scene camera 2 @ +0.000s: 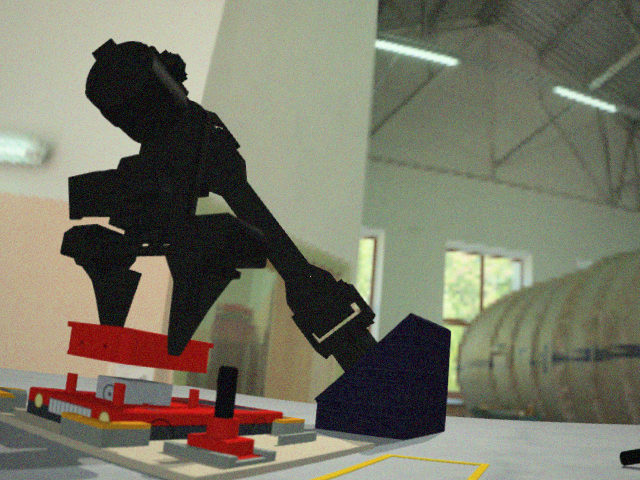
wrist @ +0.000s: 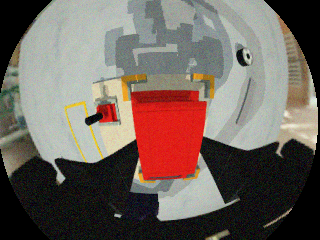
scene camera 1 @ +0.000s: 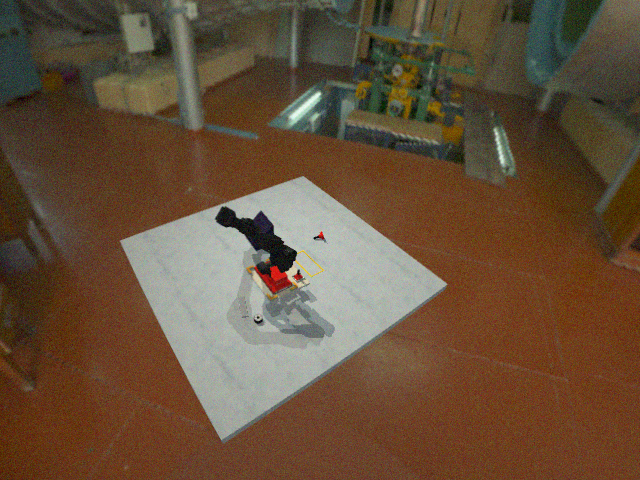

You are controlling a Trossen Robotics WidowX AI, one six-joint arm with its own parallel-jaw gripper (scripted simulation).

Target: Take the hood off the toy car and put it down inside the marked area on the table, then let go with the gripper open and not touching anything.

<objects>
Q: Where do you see a red hood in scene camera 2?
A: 122, 345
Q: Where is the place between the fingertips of my gripper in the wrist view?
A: At 168, 140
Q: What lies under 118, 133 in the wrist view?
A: A beige base plate.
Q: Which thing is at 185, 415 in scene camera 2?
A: A toy car.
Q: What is my gripper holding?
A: A red hood.
</objects>
